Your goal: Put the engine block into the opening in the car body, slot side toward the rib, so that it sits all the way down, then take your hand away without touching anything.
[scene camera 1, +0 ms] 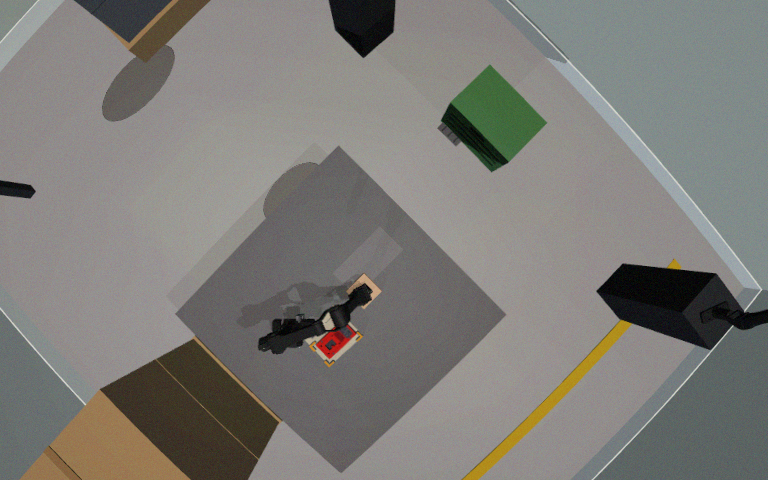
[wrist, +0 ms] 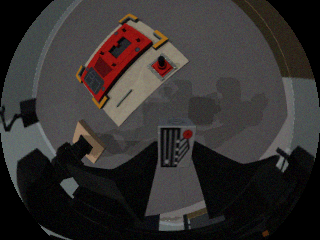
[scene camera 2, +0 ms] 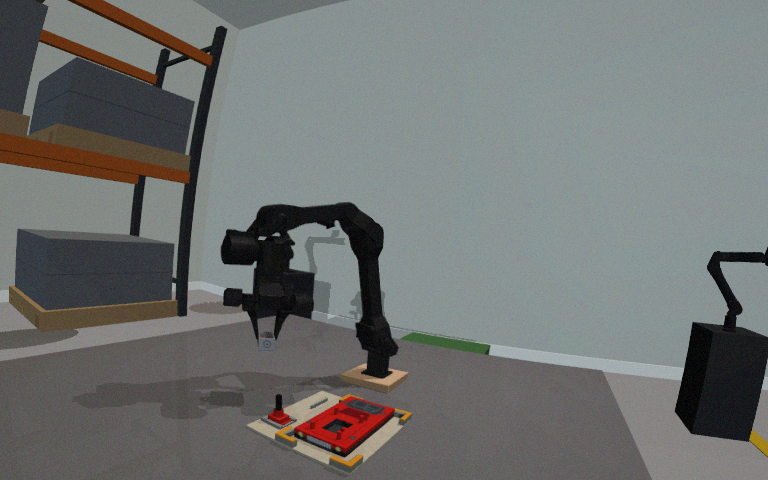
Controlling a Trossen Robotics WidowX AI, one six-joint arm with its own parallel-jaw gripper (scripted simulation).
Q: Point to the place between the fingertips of my gripper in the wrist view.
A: At 174, 145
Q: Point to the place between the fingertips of my gripper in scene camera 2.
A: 266, 339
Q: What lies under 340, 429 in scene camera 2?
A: A red car body.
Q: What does my gripper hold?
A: An engine block.
